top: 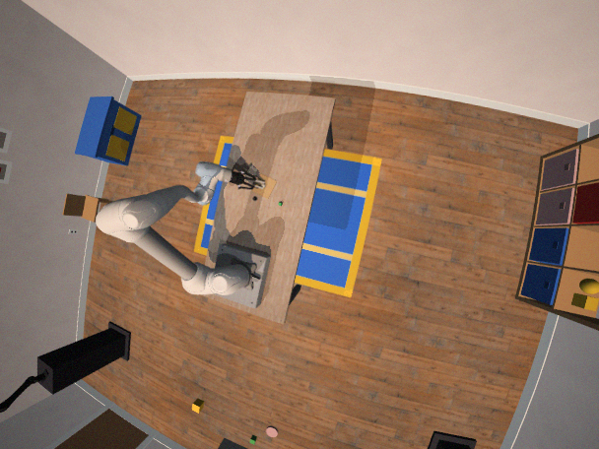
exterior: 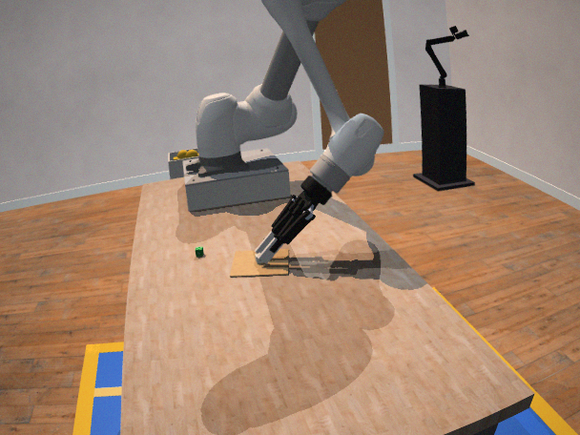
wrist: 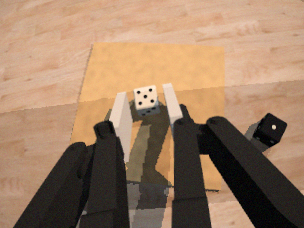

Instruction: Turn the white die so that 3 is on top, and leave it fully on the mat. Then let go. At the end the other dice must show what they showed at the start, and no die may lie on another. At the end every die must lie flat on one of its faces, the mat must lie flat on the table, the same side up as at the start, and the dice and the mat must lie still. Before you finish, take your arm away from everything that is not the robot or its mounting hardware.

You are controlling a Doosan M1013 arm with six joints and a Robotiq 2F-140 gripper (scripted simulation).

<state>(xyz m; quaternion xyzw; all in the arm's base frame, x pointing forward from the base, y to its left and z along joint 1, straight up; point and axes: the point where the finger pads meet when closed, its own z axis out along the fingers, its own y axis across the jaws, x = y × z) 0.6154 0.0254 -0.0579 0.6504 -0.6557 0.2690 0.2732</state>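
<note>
Right now my hand is 20 mm to the left of the white die and 20 mm above it. Also, from my hand: black die: 100 mm behind, 30 mm below, 20 mm to the left; tan mat: 40 mm below, 20 mm to the right; green die: 170 mm to the right, 110 mm behind, 30 mm below.
</note>
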